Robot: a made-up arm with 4 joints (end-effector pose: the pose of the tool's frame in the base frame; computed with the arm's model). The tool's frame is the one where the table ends.
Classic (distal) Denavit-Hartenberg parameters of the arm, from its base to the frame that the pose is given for. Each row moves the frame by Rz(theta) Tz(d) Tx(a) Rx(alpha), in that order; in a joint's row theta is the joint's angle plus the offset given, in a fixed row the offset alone. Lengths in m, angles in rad.
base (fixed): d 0, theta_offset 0.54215, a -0.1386, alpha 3.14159
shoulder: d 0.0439, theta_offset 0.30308, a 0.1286, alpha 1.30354
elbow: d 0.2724, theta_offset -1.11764, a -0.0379, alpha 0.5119
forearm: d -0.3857, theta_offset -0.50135, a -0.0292, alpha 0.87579
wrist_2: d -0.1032, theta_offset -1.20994, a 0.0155, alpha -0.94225
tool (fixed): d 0.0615, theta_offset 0.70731, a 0, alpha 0
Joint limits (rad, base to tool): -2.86..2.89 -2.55..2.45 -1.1..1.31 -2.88..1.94
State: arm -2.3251 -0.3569 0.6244 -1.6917
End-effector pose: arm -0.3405 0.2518 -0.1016 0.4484 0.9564 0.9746
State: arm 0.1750 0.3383 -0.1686 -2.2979
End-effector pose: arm 0.1635 -0.2153 -0.2545 2.0132 0.2636 -1.5236
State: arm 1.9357 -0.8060 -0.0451 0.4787
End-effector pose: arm -0.1945 -0.4185 0.0629 -1.6708 -1.1527 -1.9884
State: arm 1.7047 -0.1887 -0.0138 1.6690
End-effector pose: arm -0.1254 -0.4567 -0.1332 -2.2083 0.3228 -1.0785
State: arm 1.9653 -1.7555 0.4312 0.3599
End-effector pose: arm -0.1410 -0.2819 0.2065 -1.9842 -1.7416 -1.5393
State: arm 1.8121 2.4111 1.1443 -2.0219
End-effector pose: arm -0.2463 0.0332 0.0189 0.2924 -1.8107 0.9371
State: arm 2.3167 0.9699 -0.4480 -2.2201
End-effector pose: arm -0.3261 -0.0912 -0.2916 -0.8806 1.2591 1.3121
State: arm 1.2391 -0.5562 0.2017 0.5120
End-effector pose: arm 0.0500 -0.4161 -0.0083 -1.2152 -0.9013 -1.5197
